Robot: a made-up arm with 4 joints. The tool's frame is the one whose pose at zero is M. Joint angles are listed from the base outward.
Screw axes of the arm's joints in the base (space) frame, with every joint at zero. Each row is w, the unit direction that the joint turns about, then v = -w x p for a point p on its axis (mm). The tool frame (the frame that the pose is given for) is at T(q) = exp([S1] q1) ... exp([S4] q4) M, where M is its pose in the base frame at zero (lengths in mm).
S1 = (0, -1, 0, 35.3, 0, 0)
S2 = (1, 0, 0, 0, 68.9, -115.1)
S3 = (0, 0, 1, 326.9, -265.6, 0)
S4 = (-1, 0, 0, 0, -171.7, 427.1)
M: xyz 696.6 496.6 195.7 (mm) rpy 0 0 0 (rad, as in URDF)
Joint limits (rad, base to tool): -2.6..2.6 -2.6..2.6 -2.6..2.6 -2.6..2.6
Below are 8 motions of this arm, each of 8 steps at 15 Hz.
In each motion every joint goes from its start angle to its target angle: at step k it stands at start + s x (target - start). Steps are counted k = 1, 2, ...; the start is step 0. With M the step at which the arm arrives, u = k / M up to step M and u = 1 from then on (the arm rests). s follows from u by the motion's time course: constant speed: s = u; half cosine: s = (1 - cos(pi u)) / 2; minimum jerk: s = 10 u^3 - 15 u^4 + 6 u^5.
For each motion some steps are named. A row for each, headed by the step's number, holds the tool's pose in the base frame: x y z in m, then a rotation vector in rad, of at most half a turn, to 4 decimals.
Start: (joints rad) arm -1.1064 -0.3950 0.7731 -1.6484
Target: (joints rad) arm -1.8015 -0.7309 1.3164 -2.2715
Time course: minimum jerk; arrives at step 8
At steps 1, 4, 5, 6, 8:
1: 0.2014 0.7019 -0.4472 1.3910 1.6565 -0.2999
4: -0.1065 0.7157 -0.4176 1.4619 2.2498 -0.7259
5: -0.2336 0.7072 -0.3500 1.4251 2.5164 -0.9952
6: -0.3159 0.6944 -0.2783 -1.2467 -2.4984 1.1359
8: -0.3576 0.6841 -0.2281 -1.0936 -2.3999 1.1807

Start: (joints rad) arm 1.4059 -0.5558 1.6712 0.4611
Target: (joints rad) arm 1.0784 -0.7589 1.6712 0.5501
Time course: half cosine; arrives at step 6
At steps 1, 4, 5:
1: 0.2296 0.6901 0.0430 -1.7829 -0.8384 0.8771
4: 0.2996 0.6462 -0.0396 -1.7701 -0.5912 0.9816
5: 0.3129 0.6325 -0.0664 -1.7672 -0.5253 1.0134

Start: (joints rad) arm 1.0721 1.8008 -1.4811 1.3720
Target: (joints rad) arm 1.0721 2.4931 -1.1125 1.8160
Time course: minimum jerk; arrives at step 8
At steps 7, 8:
7: 0.3237 0.1989 0.4857 0.1923 -0.0531 0.8046
8: 0.3228 0.1989 0.4879 0.1933 -0.0625 0.8120

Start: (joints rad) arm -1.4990 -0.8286 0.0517 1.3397
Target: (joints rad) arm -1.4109 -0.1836 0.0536 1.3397
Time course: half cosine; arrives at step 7
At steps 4, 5, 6, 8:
4: 0.0001 0.4713 -0.6588 -1.3790 0.9971 1.2930
5: 0.0588 0.4841 -0.6519 -1.2896 1.0426 1.1902
6: 0.1000 0.4893 -0.6460 -1.2264 1.0701 1.1196
8: 0.1148 0.4904 -0.6436 -1.2035 1.0792 1.0945

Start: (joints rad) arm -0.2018 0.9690 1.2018 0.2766
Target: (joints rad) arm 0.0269 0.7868 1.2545 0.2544
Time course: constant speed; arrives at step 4
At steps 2, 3, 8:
2: 0.3004 0.4641 0.6339 0.5750 -0.5967 1.0183
3: 0.2591 0.4900 0.6339 0.5115 -0.6260 1.0644
8: 0.2189 0.5151 0.6299 0.4459 -0.6542 1.1075

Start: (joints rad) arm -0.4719 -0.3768 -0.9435 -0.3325
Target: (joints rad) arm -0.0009 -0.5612 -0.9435 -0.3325
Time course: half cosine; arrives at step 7
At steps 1, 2, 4, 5, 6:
1: 0.6639 0.1298 -0.0761 -0.2435 0.0874 -0.8463
2: 0.6696 0.1337 -0.0329 -0.2379 0.0152 -0.8447
4: 0.6695 0.1456 0.0991 -0.2231 -0.2053 -0.8449
5: 0.6604 0.1512 0.1607 -0.2171 -0.3097 -0.8479
6: 0.6508 0.1550 0.2026 -0.2132 -0.3819 -0.8511

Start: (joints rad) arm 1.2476 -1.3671 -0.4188 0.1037
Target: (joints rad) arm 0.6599 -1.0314 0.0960 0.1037
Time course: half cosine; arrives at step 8
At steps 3, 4, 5, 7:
3: 0.5129 0.3098 0.5817 -1.1108 -1.0364 -0.9442
4: 0.5902 0.3397 0.4977 -1.1324 -0.8988 -0.7586
5: 0.6490 0.3738 0.4028 -1.1388 -0.7611 -0.5753
7: 0.6972 0.4275 0.2590 -1.1225 -0.5679 -0.3209

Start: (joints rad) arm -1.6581 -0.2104 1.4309 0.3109
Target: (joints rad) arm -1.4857 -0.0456 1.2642 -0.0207
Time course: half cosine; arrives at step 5
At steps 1, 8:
1: -0.0017 0.7877 -0.1260 0.8463 1.2491 1.3720
8: 0.1504 0.7940 -0.1871 0.9160 1.3087 1.0321

